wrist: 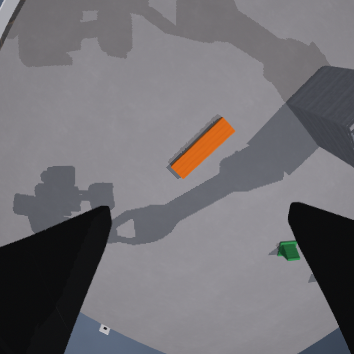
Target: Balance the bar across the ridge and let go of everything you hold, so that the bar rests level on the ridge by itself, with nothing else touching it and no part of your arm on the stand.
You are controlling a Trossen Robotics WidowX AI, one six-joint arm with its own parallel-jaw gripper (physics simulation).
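Frame: origin at the arm's base, x ahead, y left, z up, level; millimetres.
Seen in the pictures: gripper, between the fingertips: (200,213).
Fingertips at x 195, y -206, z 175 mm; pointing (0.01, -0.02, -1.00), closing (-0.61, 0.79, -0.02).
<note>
A point is followed by its place in that frame.
The orange bar (202,148) @[x 205, y -174, z -115 mm] lies flat on the grey surface near the middle of the wrist view, slanting from lower left to upper right. The small green stand (289,251) @[x 266, y 131, z -107 mm] with its raised ridge is at the lower right, close beside the right finger's edge in the picture, and well apart from the bar. My gripper (200,213) @[x 195, y -206, z 175 mm] is wide open with nothing between its black fingers. In the picture the bar shows beyond the fingertips, a little above the gap between them.
A tall dark ribbed block (322,107) @[x 30, y -76, z -49 mm] stands at the right edge, beyond the bar. A pale bar-like edge (9,19) crosses the upper left corner. A small white marked piece (104,329) lies on the blue area (130,345) at the bottom. Arm shadows cross the grey surface.
</note>
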